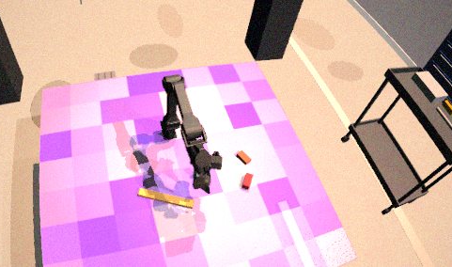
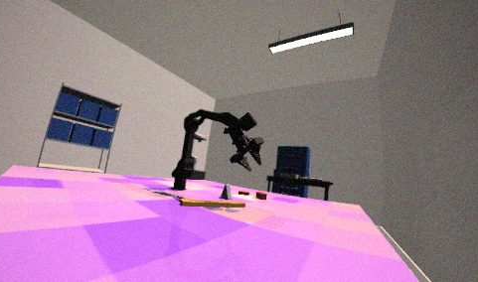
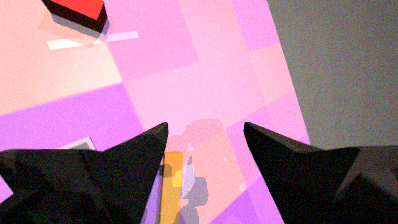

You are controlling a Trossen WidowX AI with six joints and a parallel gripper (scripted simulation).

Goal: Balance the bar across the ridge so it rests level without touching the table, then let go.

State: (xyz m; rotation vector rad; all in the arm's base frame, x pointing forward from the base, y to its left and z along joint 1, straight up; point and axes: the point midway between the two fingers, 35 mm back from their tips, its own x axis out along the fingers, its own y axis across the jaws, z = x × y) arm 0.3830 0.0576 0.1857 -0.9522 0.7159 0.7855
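Right now the long bar is 16 cm to the right of my gripper tip, 15 cm below it and 6 cm behind it. From my gripper tip the other things lie so: red block 22 cm to the left, 14 cm below, 6 cm behind; orange block 25 cm to the left, 19 cm behind, 15 cm below.
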